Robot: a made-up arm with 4 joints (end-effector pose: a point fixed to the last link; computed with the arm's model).
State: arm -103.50 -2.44 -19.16 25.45
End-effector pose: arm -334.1 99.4 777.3 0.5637 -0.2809 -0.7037 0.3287
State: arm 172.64 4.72 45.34 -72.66
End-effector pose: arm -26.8 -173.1 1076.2 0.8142 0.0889 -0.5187 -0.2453
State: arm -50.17 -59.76 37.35 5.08
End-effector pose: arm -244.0 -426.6 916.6 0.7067 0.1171 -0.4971 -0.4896
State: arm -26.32 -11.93 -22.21 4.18
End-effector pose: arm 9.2 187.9 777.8 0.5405 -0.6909 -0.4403 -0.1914
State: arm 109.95 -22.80 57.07 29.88
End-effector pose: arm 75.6 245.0 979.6 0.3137 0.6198 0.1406 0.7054
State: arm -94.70 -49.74 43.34 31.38
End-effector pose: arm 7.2 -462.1 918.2 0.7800 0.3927 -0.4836 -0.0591
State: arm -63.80 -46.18 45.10 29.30
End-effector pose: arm -216.8 -453.6 930.2 0.7340 0.2206 -0.5736 -0.2889
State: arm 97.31 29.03 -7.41 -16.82
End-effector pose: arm -65.3 -410.9 688.9 0.1327 0.6983 -0.6366 0.2993
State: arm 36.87 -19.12 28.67 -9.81
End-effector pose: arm -114.6 59.1 1029.6 0.0427 -0.6105 -0.1934 -0.7668
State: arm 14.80 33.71 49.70 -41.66
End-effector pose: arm 70.7 87.7 1013.6 0.3113 0.7094 0.1222 0.6204
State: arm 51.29 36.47 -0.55 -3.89
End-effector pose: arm 169.2 -283.4 705.3 0.0519 -0.8771 0.3231 -0.3516
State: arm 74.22 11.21 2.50 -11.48
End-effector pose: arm 102.4 -273.0 842.9 0.0861 0.8015 -0.3273 0.4929
